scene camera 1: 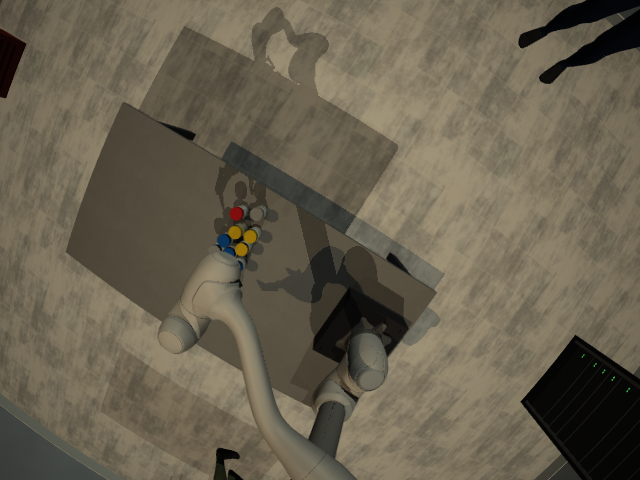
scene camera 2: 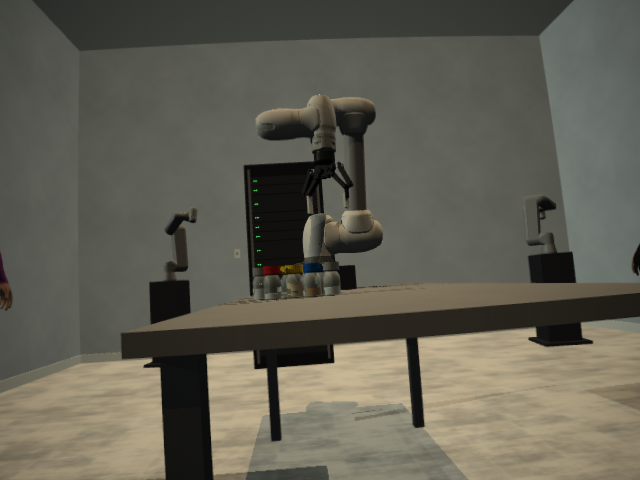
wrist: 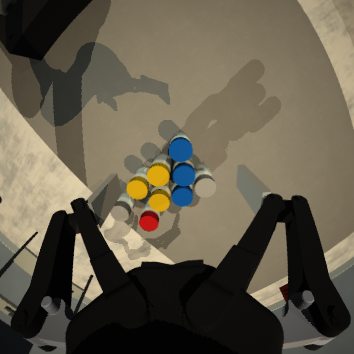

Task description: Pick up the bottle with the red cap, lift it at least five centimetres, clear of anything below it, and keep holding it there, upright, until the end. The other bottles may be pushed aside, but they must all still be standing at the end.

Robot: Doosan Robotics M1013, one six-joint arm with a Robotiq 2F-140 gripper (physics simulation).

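Frame: origin at the arm's base, x right, y ahead, z up, level; millimetres.
Seen in the pictures: gripper, between the fingertips: (scene camera 2: 328,210) (wrist: 176,179); arm's base, origin of its link: (scene camera 1: 363,341).
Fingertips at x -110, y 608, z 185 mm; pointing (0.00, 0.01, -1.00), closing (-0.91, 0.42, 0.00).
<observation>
Offsets run from my fingertips to a thing's middle. Level surfaces: height alone.
The red-capped bottle {dy +152, dx +181, dz -240 mm} (scene camera 1: 236,213) (scene camera 2: 271,284) (wrist: 149,221) stands upright on the brown table {dz -293 mm} (scene camera 1: 155,180) (scene camera 2: 413,304) (wrist: 305,150), at one end of a tight cluster. A grey-capped bottle {dy +86, dx +235, dz -240 mm} (scene camera 1: 257,212) (wrist: 121,211) stands beside it, and a yellow-capped bottle {dy +108, dx +118, dz -240 mm} (scene camera 1: 235,232) (wrist: 159,201) is close on its other side. Two more yellow caps, three blue caps and a second grey cap {dy +128, dx -5, dz -200 mm} (wrist: 205,186) show in the wrist view. My gripper (scene camera 2: 328,202) (wrist: 176,179) is open and empty, pointing down well above the caps. In scene camera 1 the arm hides it.
The black base block (scene camera 1: 330,325) (wrist: 35,25) of my arm stands at one end of the table. The arm's wrist (scene camera 1: 214,273) overhangs the blue-capped end of the cluster. A tall black rack (scene camera 2: 247,217) stands behind the table.
</observation>
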